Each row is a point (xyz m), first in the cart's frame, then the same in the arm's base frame.
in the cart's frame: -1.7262 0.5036 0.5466
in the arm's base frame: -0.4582 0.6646 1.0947
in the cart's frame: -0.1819 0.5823 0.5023
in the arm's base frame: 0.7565 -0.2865 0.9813
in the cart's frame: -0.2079 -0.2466 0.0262
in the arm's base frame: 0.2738 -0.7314 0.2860
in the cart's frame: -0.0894 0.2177 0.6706
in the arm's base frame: 0.5655 -0.6484 1.0296
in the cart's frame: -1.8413 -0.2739 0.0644
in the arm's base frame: -0.9736 0.3163 0.4140
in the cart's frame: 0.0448 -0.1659 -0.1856
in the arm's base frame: 0.5470 -0.7863 0.0921
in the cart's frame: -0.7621 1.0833 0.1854
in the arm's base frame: 0.6923 0.5317 0.8609
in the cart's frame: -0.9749 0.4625 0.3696
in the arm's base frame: 0.1048 0.1861 0.8680
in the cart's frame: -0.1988 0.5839 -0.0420
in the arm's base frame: 0.8265 -0.1334 0.4634
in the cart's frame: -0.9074 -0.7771 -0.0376
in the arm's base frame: -0.5829 -0.6283 0.1125
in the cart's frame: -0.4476 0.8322 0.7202
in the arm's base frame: 0.6859 0.0087 1.2786
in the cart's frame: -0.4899 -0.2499 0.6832
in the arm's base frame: -0.0381 -0.7178 0.9292
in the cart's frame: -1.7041 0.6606 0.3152
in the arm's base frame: -0.3057 0.8207 0.9185
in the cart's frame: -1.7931 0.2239 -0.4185
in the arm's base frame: -0.5440 0.7609 0.0960
